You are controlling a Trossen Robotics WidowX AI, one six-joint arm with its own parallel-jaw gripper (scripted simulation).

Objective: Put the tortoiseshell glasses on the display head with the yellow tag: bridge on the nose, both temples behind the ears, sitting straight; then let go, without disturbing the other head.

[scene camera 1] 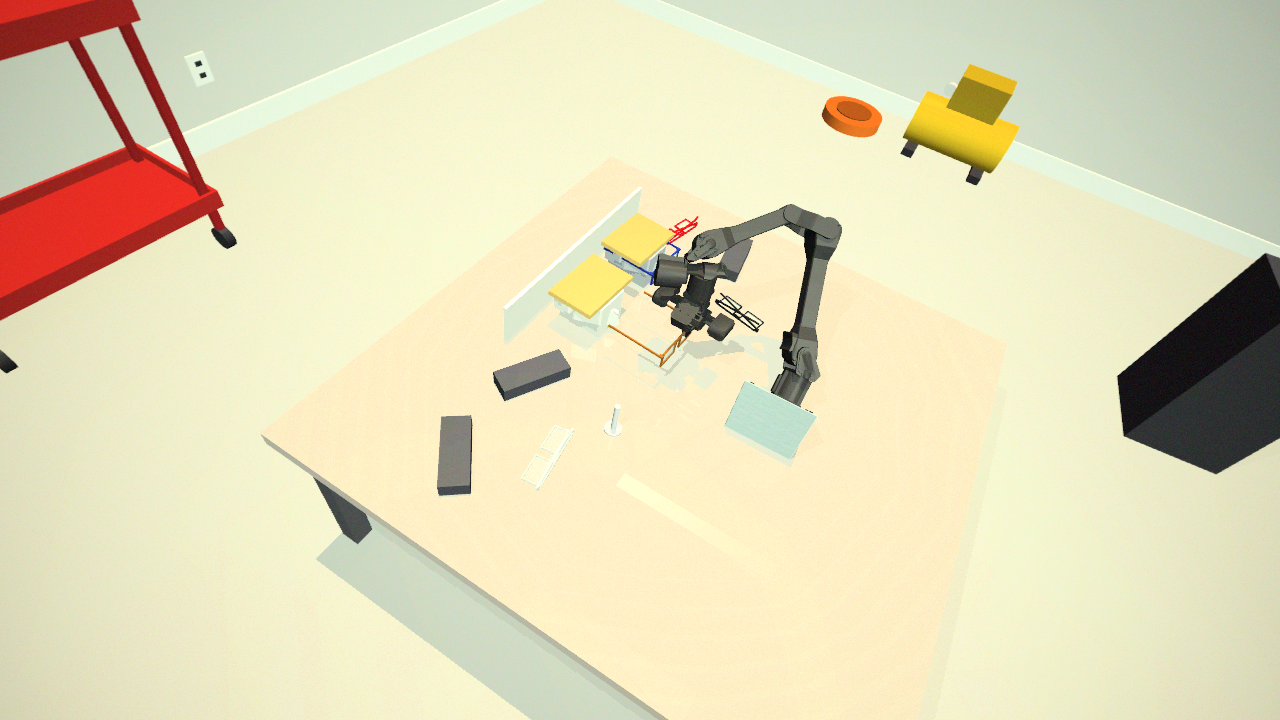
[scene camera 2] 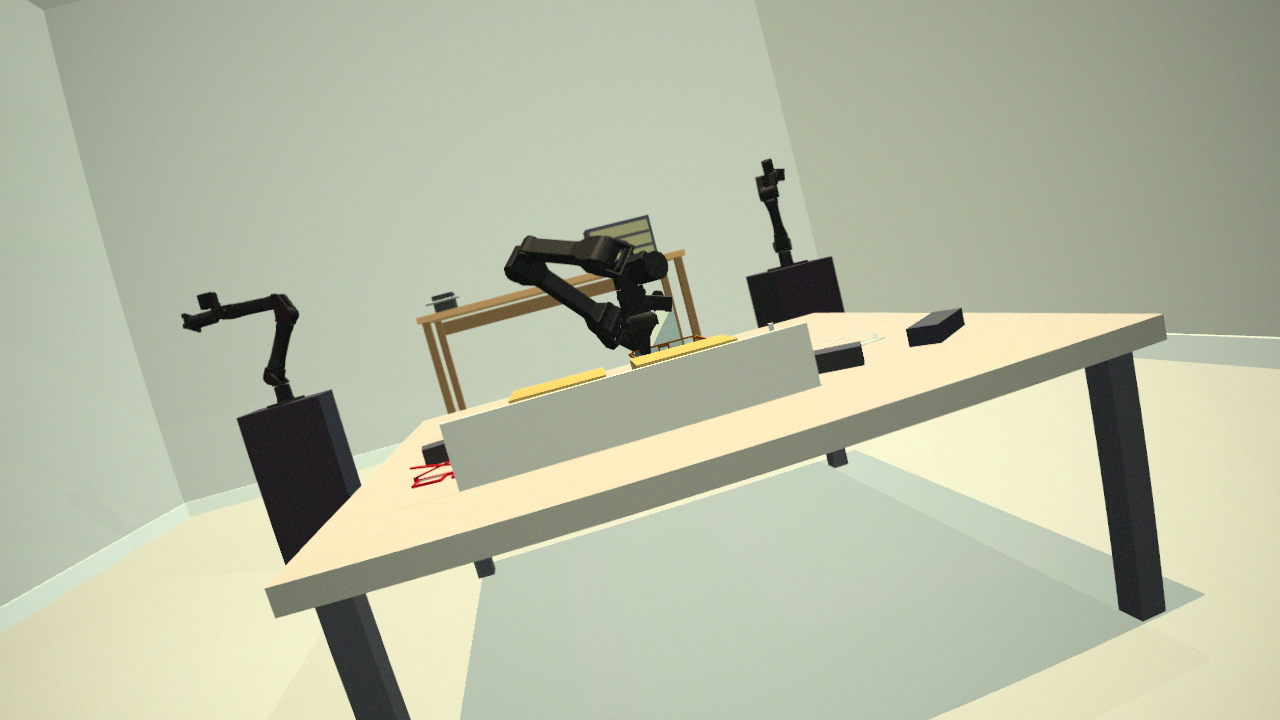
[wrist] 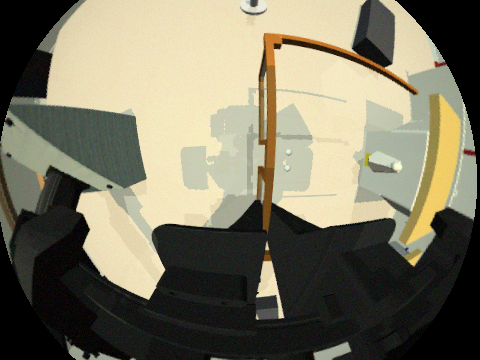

I see my gripper, a white back panel and a display head.
My gripper is seen too in scene camera 2 and in the wrist view.
